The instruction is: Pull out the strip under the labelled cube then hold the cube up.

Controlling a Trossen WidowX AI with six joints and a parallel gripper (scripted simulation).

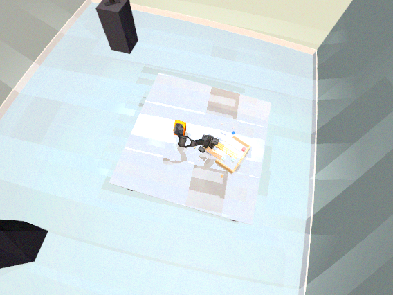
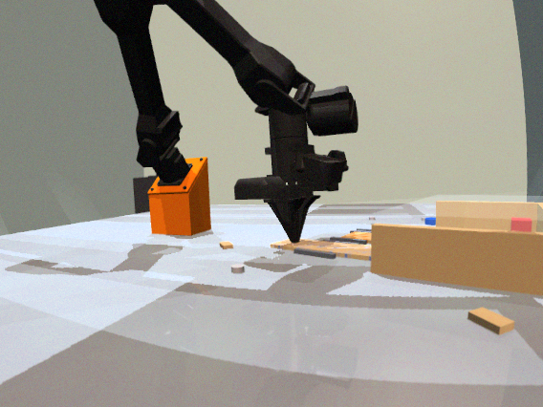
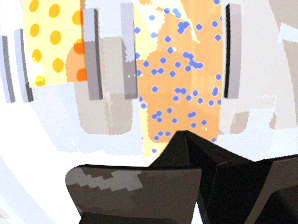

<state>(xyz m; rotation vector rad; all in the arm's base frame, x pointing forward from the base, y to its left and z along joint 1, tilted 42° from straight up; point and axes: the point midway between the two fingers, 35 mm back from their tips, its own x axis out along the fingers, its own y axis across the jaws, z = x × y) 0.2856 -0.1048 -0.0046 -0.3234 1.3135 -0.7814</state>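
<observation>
The orange-dotted yellow strip is 19 cm ahead of my gripper tip and 3 cm to the left of it.
</observation>
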